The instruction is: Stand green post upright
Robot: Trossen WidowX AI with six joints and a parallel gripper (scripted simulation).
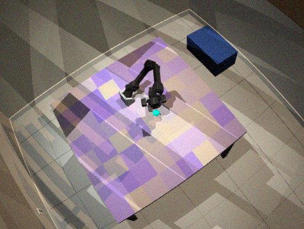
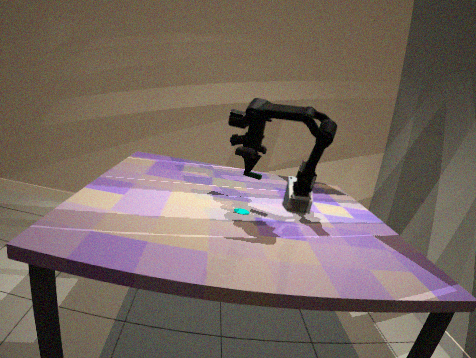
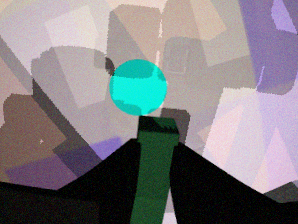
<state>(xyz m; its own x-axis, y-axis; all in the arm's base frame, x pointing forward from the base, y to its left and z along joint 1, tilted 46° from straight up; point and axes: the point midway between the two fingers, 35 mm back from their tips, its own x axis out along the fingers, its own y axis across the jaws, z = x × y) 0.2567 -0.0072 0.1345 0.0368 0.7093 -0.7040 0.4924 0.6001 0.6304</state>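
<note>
Right now the cyan circle is 15 cm below my gripper tip and 1 cm to the left of it. Round my gripper tip: green post (2 cm behind, 1 cm to the left).
</note>
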